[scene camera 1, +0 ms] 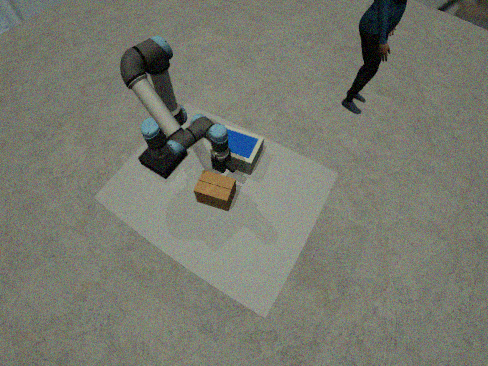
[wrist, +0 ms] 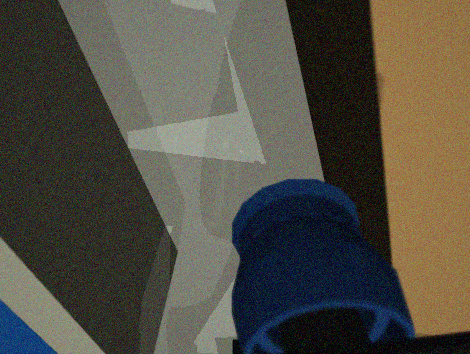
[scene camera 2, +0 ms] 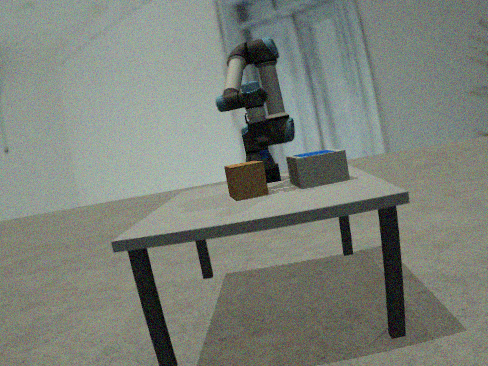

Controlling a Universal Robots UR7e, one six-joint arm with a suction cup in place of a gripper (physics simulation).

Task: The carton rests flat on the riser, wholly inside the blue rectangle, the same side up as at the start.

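Places are measured from the arm's base along level axes (x ahead, y left, z up), in millimetres.
Where they show: hand at its tool point: (wrist: 294, 233) (scene camera 2: 265, 157); arm's base at its link origin: (scene camera 1: 161, 149).
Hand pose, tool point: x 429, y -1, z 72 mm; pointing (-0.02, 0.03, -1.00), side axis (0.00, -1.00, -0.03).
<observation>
Each offset is from my tool point to the centre of the thing.
The orange-brown carton @[5 mm ahead, 93 mm right, 73 mm down] (scene camera 1: 215, 190) (scene camera 2: 247, 181) (wrist: 430, 150) rests flat on the table, apart from the riser, its seamed face up in scene camera 1. The grey riser @[16 mm back, 207 mm left, 78 mm down] (scene camera 1: 244, 165) (scene camera 2: 320, 170) (wrist: 75, 175) stands beside it with the blue rectangle @[16 mm back, 207 mm left, 18 mm down] (scene camera 1: 242, 144) (scene camera 2: 312, 154) (wrist: 20, 330) on its top inside a pale border. My gripper (scene camera 1: 222, 169) (wrist: 295, 187), a dark blue suction cup in the wrist view, is open and holds nothing. It hangs beside the carton, on the riser's side, and overlaps the carton's near edge in the wrist view. Its tip cannot be made out in scene camera 2.
The pale table (scene camera 1: 295, 190) (scene camera 2: 270, 219) carries the arm's dark base (scene camera 1: 162, 162), the carton and the riser. A narrow gap of table with arm shadows lies between carton and riser. A person (scene camera 1: 370, 50) stands on the floor beyond the table.
</observation>
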